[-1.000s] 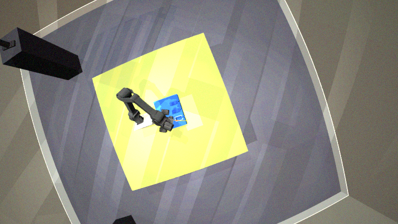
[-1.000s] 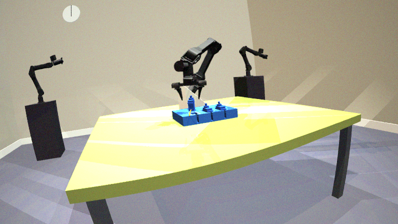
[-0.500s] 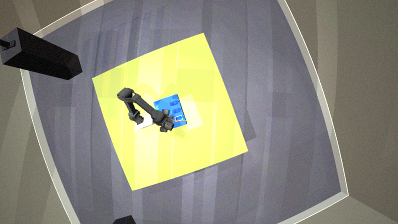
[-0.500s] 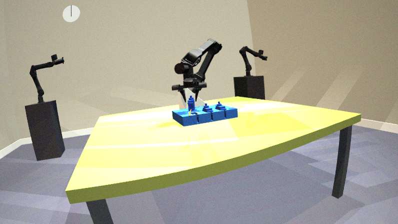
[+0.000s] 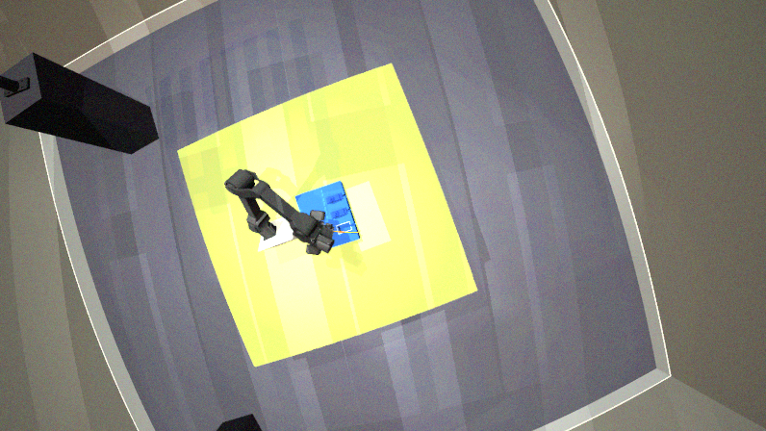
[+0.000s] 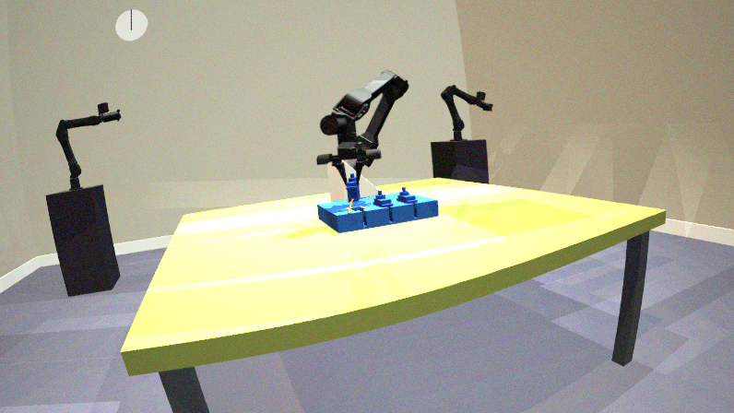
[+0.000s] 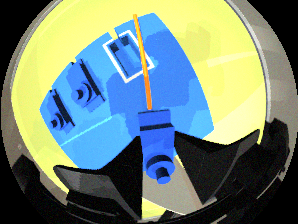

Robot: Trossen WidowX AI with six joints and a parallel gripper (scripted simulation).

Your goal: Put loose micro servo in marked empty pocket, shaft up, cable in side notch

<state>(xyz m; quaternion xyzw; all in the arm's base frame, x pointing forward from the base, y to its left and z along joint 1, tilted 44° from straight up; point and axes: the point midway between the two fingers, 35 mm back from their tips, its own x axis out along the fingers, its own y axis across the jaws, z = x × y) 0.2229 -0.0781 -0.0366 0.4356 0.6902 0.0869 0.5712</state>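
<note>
Now: gripper tip 80 mm above the blue deck, 60 mm to the right of it and 10 mm past it.
</note>
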